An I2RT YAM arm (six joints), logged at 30 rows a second.
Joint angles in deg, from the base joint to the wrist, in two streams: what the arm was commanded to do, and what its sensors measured. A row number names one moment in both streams.
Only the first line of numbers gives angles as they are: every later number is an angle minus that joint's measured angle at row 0.
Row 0, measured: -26.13, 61.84, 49.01, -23.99, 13.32, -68.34
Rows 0 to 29, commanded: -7.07, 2.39, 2.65, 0.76, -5.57, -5.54; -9.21, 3.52, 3.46, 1.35, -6.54, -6.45; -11.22, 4.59, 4.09, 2.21, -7.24, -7.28; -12.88, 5.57, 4.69, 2.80, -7.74, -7.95; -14.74, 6.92, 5.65, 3.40, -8.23, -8.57; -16.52, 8.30, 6.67, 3.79, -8.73, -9.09; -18.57, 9.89, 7.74, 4.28, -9.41, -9.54; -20.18, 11.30, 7.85, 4.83, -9.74, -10.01; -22.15, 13.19, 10.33, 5.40, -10.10, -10.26; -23.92, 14.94, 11.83, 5.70, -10.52, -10.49; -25.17, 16.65, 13.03, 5.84, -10.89, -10.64; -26.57, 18.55, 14.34, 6.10, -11.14, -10.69; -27.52, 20.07, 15.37, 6.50, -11.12, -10.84; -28.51, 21.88, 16.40, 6.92, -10.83, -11.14; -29.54, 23.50, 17.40, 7.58, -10.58, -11.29; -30.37, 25.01, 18.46, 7.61, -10.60, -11.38; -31.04, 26.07, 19.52, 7.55, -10.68, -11.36; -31.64, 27.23, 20.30, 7.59, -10.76, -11.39; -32.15, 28.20, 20.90, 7.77, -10.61, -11.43; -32.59, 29.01, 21.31, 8.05, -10.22, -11.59; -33.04, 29.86, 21.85, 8.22, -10.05, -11.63; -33.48, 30.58, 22.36, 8.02, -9.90, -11.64; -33.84, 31.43, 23.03, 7.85, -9.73, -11.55; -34.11, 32.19, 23.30, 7.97, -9.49, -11.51; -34.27, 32.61, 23.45, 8.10, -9.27, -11.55; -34.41, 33.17, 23.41, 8.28, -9.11, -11.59; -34.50, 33.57, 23.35, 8.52, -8.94, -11.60; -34.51, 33.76, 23.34, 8.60, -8.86, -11.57; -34.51, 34.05, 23.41, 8.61, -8.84, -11.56; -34.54, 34.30, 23.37, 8.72, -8.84, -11.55
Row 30, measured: -34.16, 33.77, 22.91, 7.21, -10.53, -11.30
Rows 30 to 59, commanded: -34.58, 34.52, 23.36, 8.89, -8.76, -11.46; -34.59, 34.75, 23.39, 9.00, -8.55, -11.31; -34.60, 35.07, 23.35, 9.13, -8.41, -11.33; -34.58, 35.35, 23.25, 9.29, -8.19, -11.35; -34.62, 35.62, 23.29, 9.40, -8.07, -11.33; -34.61, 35.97, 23.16, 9.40, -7.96, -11.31; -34.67, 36.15, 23.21, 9.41, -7.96, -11.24; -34.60, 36.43, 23.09, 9.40, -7.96, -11.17; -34.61, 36.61, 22.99, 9.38, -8.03, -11.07; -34.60, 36.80, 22.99, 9.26, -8.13, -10.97; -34.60, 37.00, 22.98, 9.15, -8.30, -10.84; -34.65, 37.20, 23.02, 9.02, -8.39, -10.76; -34.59, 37.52, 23.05, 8.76, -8.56, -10.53; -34.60, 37.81, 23.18, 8.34, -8.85, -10.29; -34.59, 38.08, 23.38, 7.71, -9.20, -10.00; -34.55, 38.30, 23.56, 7.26, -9.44, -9.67; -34.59, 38.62, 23.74, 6.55, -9.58, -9.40; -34.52, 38.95, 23.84, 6.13, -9.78, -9.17; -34.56, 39.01, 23.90, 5.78, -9.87, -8.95; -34.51, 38.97, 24.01, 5.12, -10.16, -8.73; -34.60, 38.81, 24.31, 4.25, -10.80, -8.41; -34.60, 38.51, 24.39, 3.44, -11.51, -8.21; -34.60, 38.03, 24.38, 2.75, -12.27, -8.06; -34.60, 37.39, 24.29, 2.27, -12.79, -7.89; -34.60, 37.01, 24.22, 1.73, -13.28, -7.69; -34.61, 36.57, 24.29, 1.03, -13.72, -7.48; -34.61, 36.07, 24.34, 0.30, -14.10, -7.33; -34.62, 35.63, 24.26, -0.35, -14.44, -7.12; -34.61, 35.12, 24.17, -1.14, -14.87, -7.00; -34.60, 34.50, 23.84, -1.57, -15.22, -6.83
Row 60, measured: -34.42, 35.76, 23.85, 1.82, -12.92, -8.17
